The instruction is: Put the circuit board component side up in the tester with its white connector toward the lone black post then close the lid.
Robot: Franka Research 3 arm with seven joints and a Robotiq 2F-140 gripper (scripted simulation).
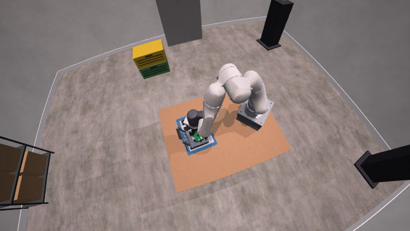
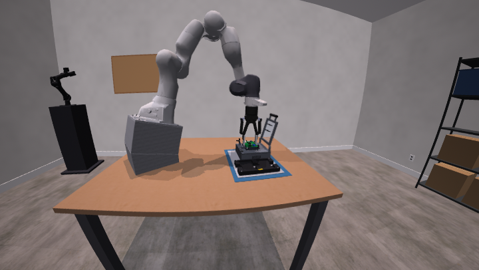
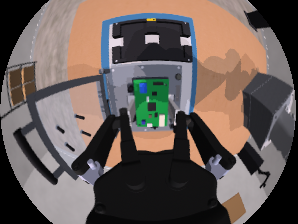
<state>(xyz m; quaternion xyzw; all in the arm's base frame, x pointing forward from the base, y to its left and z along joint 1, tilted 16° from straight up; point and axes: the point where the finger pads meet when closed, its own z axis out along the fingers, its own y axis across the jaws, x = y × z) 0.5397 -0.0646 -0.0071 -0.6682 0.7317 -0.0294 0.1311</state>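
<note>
Now: hand 2 cm above the green circuit board. The rest, counted from my hand: tester lid: 13 cm ahead, 8 cm above, 1 cm to the right.
</note>
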